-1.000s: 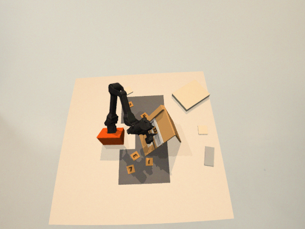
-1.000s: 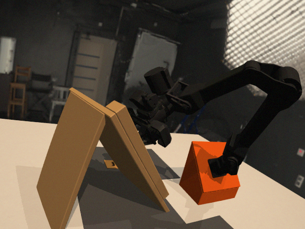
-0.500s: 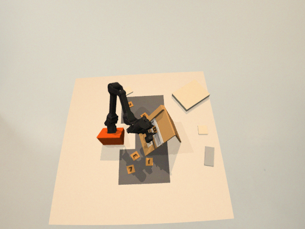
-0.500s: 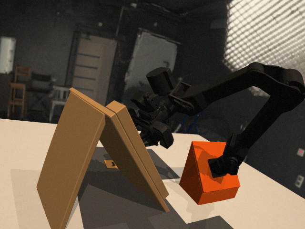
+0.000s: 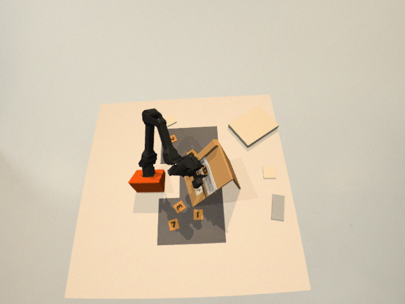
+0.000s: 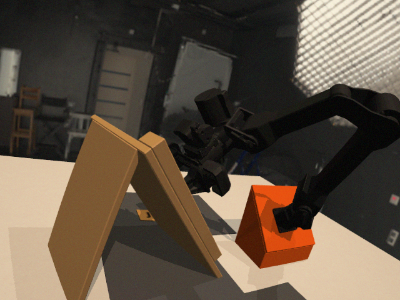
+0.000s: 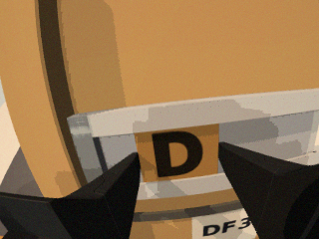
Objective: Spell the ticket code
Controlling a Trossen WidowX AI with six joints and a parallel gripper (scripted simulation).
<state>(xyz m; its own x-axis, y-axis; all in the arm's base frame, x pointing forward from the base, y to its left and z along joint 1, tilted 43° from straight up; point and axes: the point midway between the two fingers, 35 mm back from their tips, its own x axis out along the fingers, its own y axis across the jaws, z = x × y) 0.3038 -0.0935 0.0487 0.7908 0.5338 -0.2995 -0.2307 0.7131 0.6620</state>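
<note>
Right now my gripper tip is 80 mm above the white ticket, 60 mm to the left of it and 50 mm past it. Round my gripper tip: cream slab: 370 mm to the left, 350 mm ahead, 150 mm below; d tile: right at my gripper tip; grey plate: 410 mm ahead, 200 mm to the right, 160 mm below.
</note>
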